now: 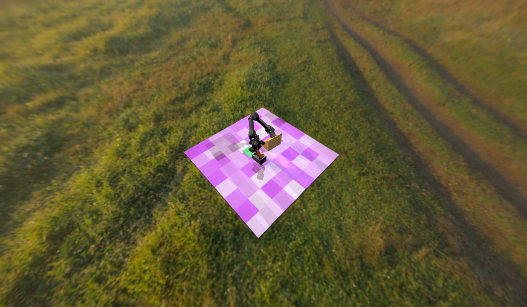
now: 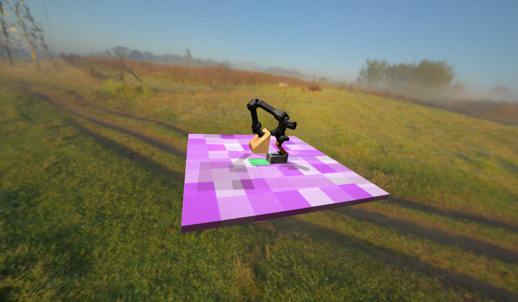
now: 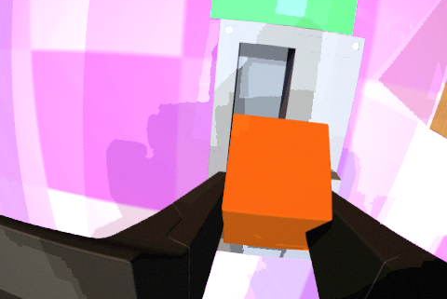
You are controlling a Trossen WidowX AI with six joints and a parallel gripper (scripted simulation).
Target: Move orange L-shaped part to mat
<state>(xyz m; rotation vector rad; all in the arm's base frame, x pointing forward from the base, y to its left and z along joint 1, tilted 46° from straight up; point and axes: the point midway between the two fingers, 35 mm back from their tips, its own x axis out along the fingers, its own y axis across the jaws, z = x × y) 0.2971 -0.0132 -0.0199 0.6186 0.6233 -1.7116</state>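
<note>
The green mat lies 160 mm below my gripper tip, 140 mm to the right of it and 30 mm behind it. The rest, counted from my gripper tip: orange L-shaped part 30 mm to the left, 30 mm below, 10 mm behind.
</note>
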